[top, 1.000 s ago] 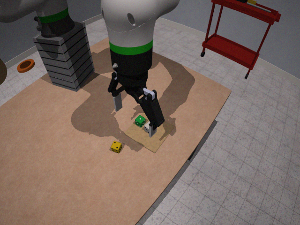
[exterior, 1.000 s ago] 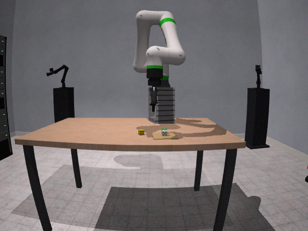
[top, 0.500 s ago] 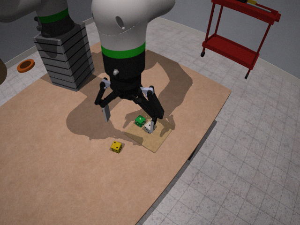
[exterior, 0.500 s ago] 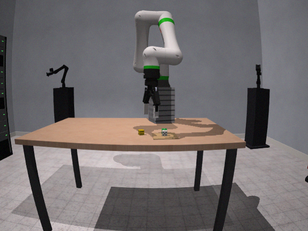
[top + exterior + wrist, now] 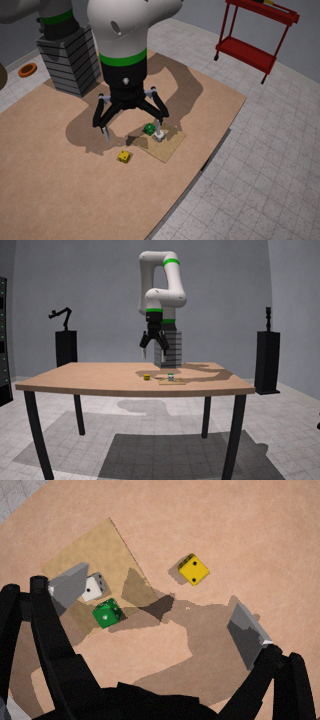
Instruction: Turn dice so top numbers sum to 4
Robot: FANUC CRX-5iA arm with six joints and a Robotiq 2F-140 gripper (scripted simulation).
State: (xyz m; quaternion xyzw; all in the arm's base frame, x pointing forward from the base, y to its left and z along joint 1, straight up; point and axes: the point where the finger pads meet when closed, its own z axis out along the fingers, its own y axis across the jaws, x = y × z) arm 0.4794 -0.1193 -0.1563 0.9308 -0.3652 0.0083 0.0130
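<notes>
My gripper is now 110 mm above the yellow die, 40 mm to the left of it and 20 mm past it. Round my hand: green die: 110 mm below, 100 mm to the left, 20 mm behind; white die: 110 mm below, 100 mm to the left, 30 mm ahead; tan mat: 120 mm below, 100 mm to the left, 30 mm ahead.
</notes>
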